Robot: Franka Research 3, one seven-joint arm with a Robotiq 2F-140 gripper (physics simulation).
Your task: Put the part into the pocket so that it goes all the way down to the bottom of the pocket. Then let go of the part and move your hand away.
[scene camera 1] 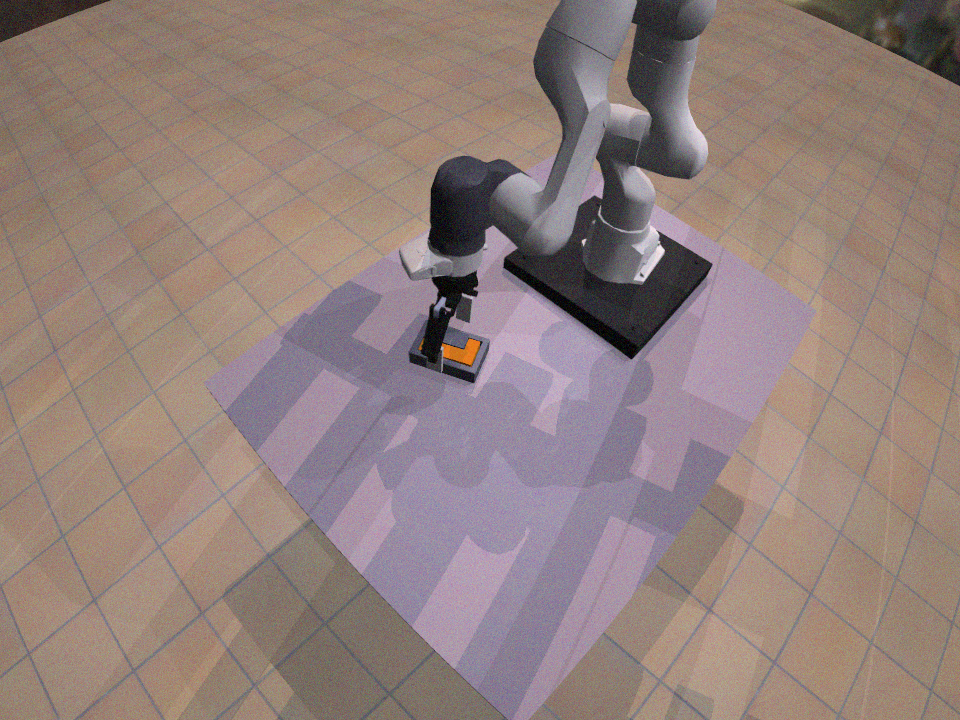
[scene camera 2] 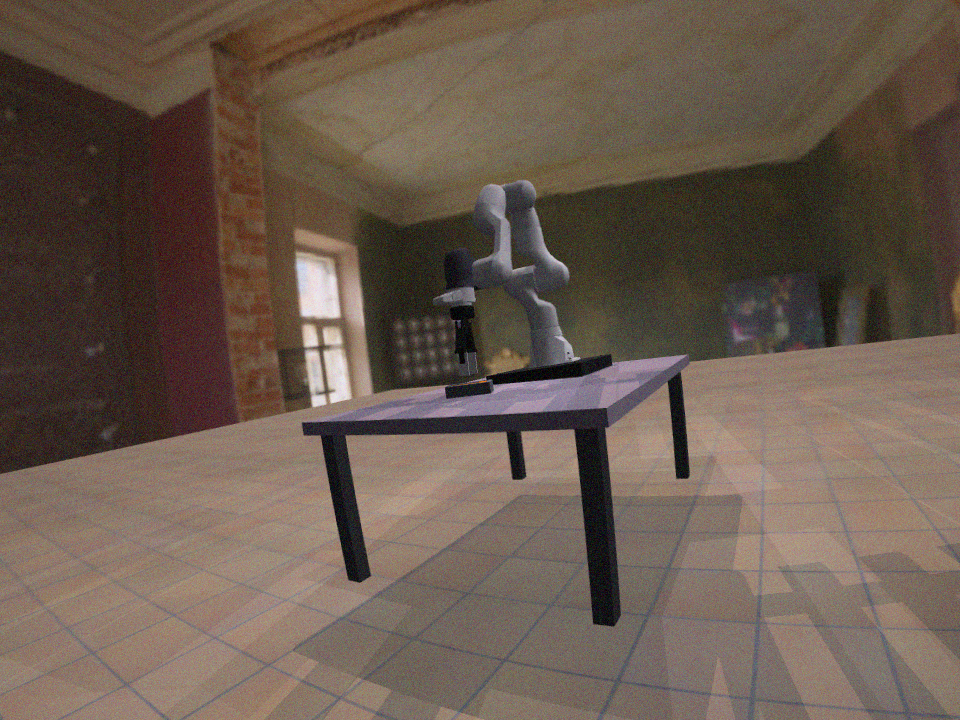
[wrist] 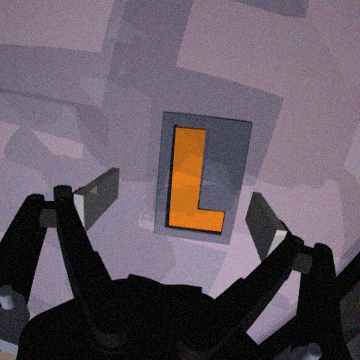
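Note:
The orange L-shaped part (scene camera 1: pixel 467 353) (wrist: pixel 187 185) lies flat in the pocket of the dark grey block (scene camera 1: pixel 459 373) (scene camera 2: pixel 469 390) (wrist: pixel 225 160). Its top looks about level with the block's top. A thin dark gap shows along its left and lower edges in the wrist view. The pocket's bottom is hidden under the part. My gripper (scene camera 1: pixel 449 334) (scene camera 2: pixel 467 361) (wrist: pixel 182 194) is open and empty, a little above the block. In the wrist view its fingers stand apart on either side of the block, without touching the part.
The block stands on the purple table (scene camera 1: pixel 573 449) (scene camera 2: pixel 535 399). The black base plate (scene camera 1: pixel 569 298) (scene camera 2: pixel 554 370) of the arm lies behind and to the right of the block in the first scene view. The near table edge shows in the second scene view.

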